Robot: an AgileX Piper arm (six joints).
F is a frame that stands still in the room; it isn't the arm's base.
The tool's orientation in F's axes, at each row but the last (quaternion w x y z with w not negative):
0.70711, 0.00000, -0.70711, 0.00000
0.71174, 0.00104, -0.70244, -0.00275
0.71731, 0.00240, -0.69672, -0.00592
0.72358, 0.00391, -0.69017, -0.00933
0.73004, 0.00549, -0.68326, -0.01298
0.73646, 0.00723, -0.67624, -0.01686
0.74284, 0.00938, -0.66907, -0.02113
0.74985, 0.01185, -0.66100, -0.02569
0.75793, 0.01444, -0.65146, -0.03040
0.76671, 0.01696, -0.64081, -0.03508
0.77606, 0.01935, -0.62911, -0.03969
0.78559, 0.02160, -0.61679, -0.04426
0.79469, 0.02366, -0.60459, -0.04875
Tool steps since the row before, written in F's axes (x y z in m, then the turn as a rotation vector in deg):
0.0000, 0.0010, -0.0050, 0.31, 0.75, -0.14
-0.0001, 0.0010, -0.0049, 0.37, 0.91, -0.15
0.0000, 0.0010, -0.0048, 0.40, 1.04, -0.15
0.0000, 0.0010, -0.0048, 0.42, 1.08, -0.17
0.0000, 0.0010, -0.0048, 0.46, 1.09, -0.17
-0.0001, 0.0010, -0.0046, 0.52, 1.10, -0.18
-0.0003, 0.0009, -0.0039, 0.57, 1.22, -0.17
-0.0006, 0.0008, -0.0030, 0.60, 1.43, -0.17
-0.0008, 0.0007, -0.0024, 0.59, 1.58, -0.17
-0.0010, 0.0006, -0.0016, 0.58, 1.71, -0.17
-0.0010, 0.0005, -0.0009, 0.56, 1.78, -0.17
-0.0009, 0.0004, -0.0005, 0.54, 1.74, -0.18
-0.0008, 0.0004, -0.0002, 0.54, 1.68, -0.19
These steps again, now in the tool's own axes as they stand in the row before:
-0.0050, 0.0010, 0.0000, -0.14, 0.75, -0.31
-0.0049, 0.0010, 0.0000, -0.15, 0.91, -0.37
-0.0048, 0.0009, -0.0001, -0.15, 1.04, -0.40
-0.0048, 0.0009, -0.0002, -0.17, 1.08, -0.42
-0.0048, 0.0009, -0.0003, -0.17, 1.09, -0.46
-0.0046, 0.0008, -0.0003, -0.17, 1.10, -0.52
-0.0039, 0.0007, -0.0001, -0.16, 1.22, -0.57
-0.0031, 0.0006, 0.0002, -0.17, 1.43, -0.59
-0.0025, 0.0005, 0.0004, -0.18, 1.58, -0.58
-0.0018, 0.0005, 0.0007, -0.19, 1.71, -0.57
-0.0011, 0.0004, 0.0008, -0.20, 1.78, -0.55
-0.0007, 0.0003, 0.0008, -0.21, 1.74, -0.53
-0.0004, 0.0003, 0.0007, -0.22, 1.68, -0.54

